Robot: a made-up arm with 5 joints.
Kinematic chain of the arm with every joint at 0, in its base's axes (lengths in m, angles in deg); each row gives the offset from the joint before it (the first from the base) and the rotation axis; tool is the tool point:
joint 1: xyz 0 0 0.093 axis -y
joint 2: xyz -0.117 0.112 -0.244 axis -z
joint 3: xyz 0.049 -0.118 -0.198 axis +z
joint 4: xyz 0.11 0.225 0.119 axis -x
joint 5: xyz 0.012 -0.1 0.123 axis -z
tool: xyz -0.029 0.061 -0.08
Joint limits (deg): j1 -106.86..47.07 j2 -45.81..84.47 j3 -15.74..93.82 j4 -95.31..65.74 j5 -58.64..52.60
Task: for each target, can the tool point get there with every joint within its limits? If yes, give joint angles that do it. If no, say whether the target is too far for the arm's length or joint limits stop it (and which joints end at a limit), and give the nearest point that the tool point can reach.
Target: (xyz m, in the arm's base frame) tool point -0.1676 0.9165 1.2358
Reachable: no: too far | nearest point -0.1840 0.2495 0.4367 | short by 1.041 m
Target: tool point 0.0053 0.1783 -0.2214
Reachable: yes | joints 22.10 9.26 43.51 -15.77 -6.73
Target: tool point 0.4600 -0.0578 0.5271
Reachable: no: joint limits stop it (at a limit: joint 1, joint 3, joint 4, joint 5) | nearest point 0.2999 0.0511 0.0205 | short by 0.542 m
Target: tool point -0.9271 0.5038 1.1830
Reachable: no: too far | nearest point -0.3268 0.1958 0.4613 | short by 0.988 m
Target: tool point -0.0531 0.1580 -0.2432
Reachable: yes | joints 34.67 14.29 69.57 45.67 -33.52
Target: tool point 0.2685 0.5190 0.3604
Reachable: no: joint limits stop it (at a limit: joint 1, joint 3, joint 4, joint 5) | nearest point 0.2620 0.2865 -0.0203 | short by 0.446 m
